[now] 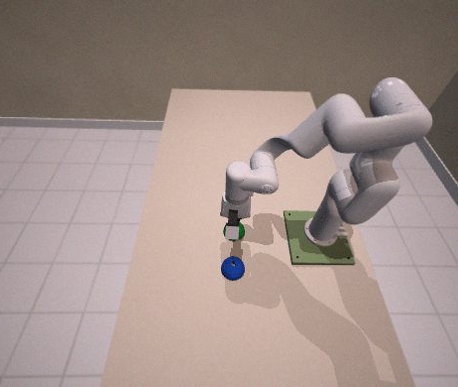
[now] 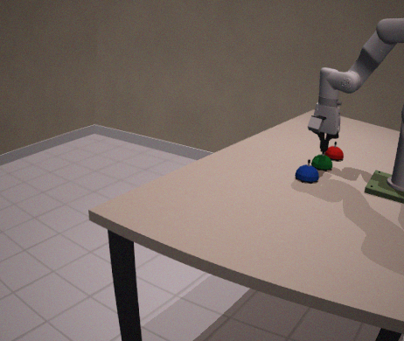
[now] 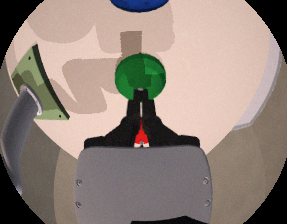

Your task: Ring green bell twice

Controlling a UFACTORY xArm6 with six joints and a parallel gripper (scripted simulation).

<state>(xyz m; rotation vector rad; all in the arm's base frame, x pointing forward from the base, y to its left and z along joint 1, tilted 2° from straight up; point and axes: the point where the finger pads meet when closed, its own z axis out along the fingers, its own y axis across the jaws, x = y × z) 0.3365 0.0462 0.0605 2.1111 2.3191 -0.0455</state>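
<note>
The green bell lies 40 mm below my hand. Also, from my hand: red bell: 10 mm ahead, 150 mm to the right, 40 mm below; then blue bell: 20 mm behind, 150 mm to the left, 40 mm below.
</note>
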